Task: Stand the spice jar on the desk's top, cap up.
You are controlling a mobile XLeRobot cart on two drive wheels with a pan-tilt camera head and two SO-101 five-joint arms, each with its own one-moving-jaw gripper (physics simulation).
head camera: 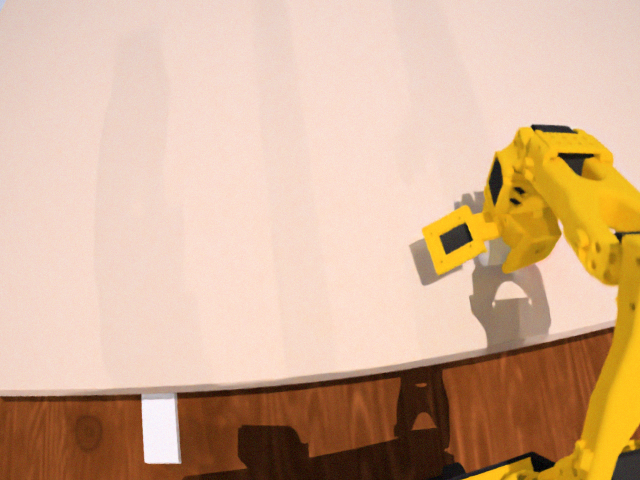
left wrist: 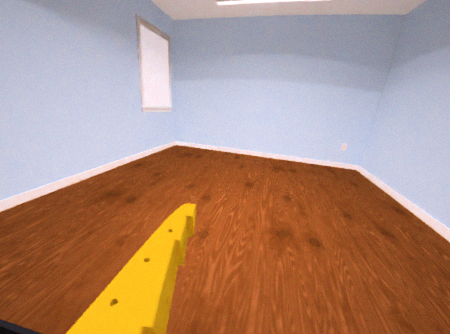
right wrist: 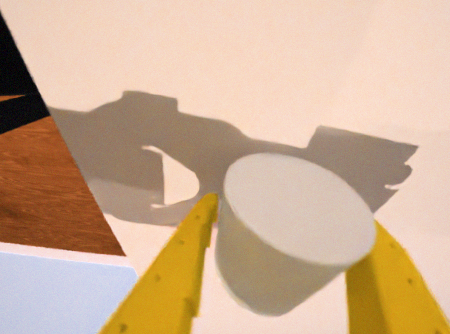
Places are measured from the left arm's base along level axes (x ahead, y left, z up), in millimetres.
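Where they show: left end effector, tool point: (left wrist: 195, 215); right end effector, tool point: (head camera: 505, 266) (right wrist: 217, 204).
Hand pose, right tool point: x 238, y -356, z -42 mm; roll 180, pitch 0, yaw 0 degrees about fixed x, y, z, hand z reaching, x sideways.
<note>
After its pixels a point has its place.
The spice jar (head camera: 495, 253) @[x 243, y -342, z -22 mm] (right wrist: 300, 212) @[x 261, y -338, z -24 mm] is on the pale desk top (head camera: 232, 206) @[x 365, y -126, z -55 mm] (right wrist: 250, 65) @[x 248, y -307, z -54 mm]. In the right wrist view its plain grey-white round end faces the camera, with a grey side below it. Whether that end is the cap, I cannot tell. My right gripper (right wrist: 295, 209) is open, with one jaw on each side of the jar; the right-hand jaw is partly hidden behind it. In the head view the arm hides most of the jar and the jaw tips. My left gripper (left wrist: 192, 207) is fully open, one notched jaw showing over the floor, away from the desk.
The desk's curved front edge (head camera: 310, 379) @[x 187, y -166, z -69 mm] runs below the right arm. A white leg (head camera: 161, 428) shows under it. Wooden floor (head camera: 336, 413) @[x 304, y -207, z -774 mm] (left wrist: 280, 260) @[x -1116, y 276, z -775 mm] (right wrist: 45, 185) @[x -1033, y -1040, z -775 mm] lies beyond. Blue walls (left wrist: 280, 85) @[x -3707, y 441, z 588 mm] and a window (left wrist: 156, 70) @[x -3365, y -1747, z 676 mm] show in the left wrist view.
</note>
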